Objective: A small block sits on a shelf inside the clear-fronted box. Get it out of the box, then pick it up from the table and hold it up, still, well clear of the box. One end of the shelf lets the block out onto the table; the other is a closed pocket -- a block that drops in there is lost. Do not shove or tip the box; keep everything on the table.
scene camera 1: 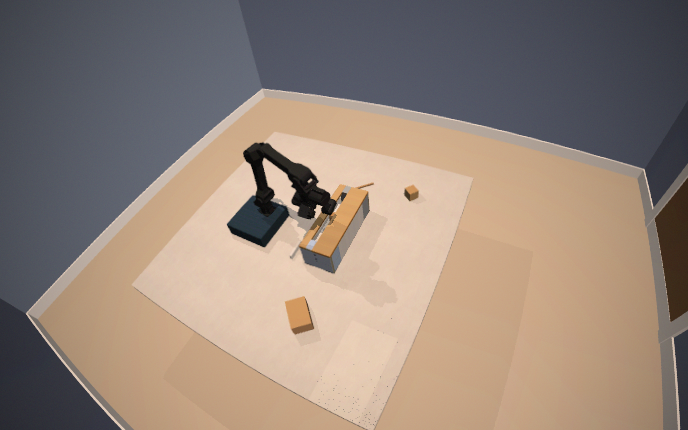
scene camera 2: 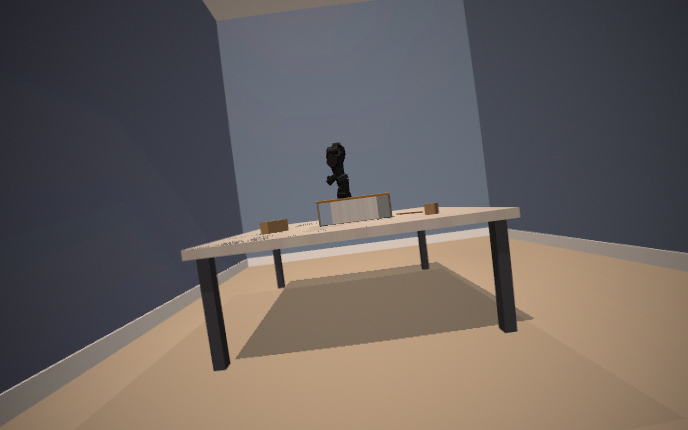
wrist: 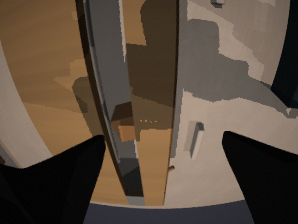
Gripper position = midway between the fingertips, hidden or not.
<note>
In view: the gripper (wrist: 165,140) and an orange block (wrist: 122,121).
</note>
